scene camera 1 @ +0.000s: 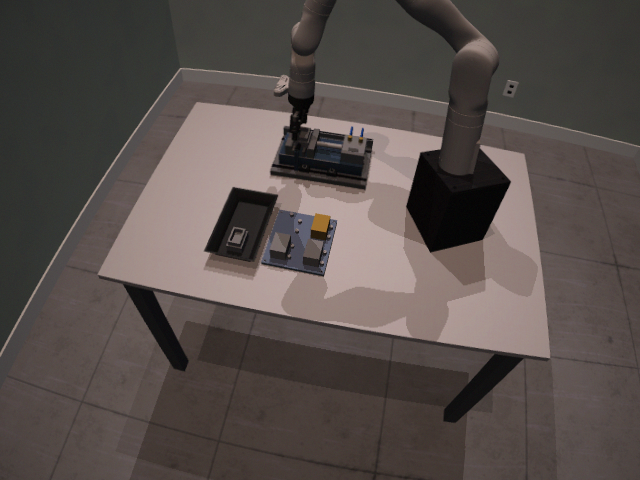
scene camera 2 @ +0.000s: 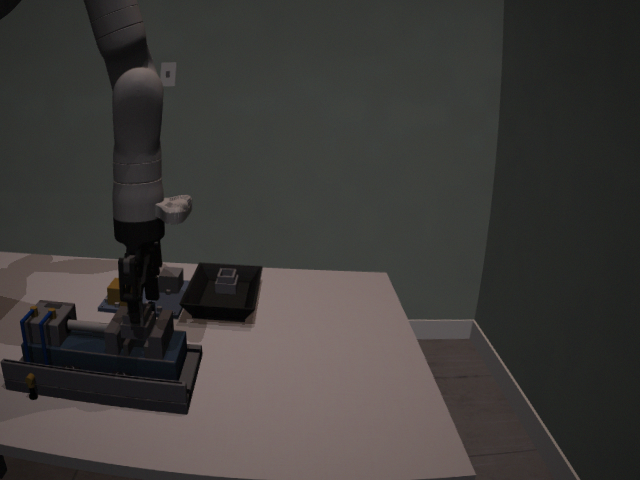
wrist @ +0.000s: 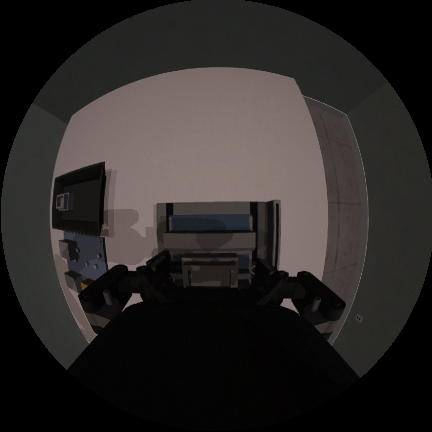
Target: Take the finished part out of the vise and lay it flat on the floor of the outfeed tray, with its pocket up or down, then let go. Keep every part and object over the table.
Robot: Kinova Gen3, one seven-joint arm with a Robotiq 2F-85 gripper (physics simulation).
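Places are measured from the arm's base along level axes (x ahead, y left, z up), in centimetres.
Where they show: gripper, fingertip midpoint: (scene camera 1: 299,131) (scene camera 2: 145,311) (wrist: 211,267); arm's base at its link origin: (scene camera 1: 455,164).
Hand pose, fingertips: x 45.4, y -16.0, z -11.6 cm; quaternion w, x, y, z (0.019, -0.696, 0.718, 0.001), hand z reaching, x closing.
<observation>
Each offset is from my fingertips to the centre of the thing. "spot": to the spot under its first point.
The finished part, a grey block with a rectangular pocket facing up {dx -1.4, dy +0.3, dz -1.6 cm} (scene camera 2: 138,327) (wrist: 210,274), sits between the jaws of the blue vise {dx -7.7, dy -0.3, dz -6.4 cm} (scene camera 1: 330,159) (scene camera 2: 103,355) (wrist: 210,241). My gripper (scene camera 1: 296,140) (scene camera 2: 144,308) (wrist: 211,267) is open and points down at the part, with one finger at each of its two ends that the jaws leave free. The fingers partly hide the part in the scene views; whether they touch it I cannot tell. The dark outfeed tray (scene camera 1: 251,217) (scene camera 2: 206,305) (wrist: 89,200) stands apart from the vise.
Another grey pocketed part {dx +8.1, dy +38.1, dz -8.4 cm} (scene camera 1: 237,237) (scene camera 2: 226,282) (wrist: 64,201) stands in the tray near one end. A blue plate {dx -8.3, dy +33.0, dz -11.0 cm} (scene camera 1: 297,253) (wrist: 92,248) beside the tray holds a yellow block {dx -12.9, dy +28.4, dz -8.8 cm} (scene camera 1: 320,225) and two grey blocks {dx -3.8, dy +37.4, dz -8.8 cm} (scene camera 1: 280,245) {dx -12.8, dy +37.5, dz -8.8 cm} (scene camera 1: 312,252). Blue hoses {spot: dx -18.6, dy -4.9, dz -0.4 cm} (scene camera 1: 361,132) (scene camera 2: 43,335) rise at the vise's far end.
</observation>
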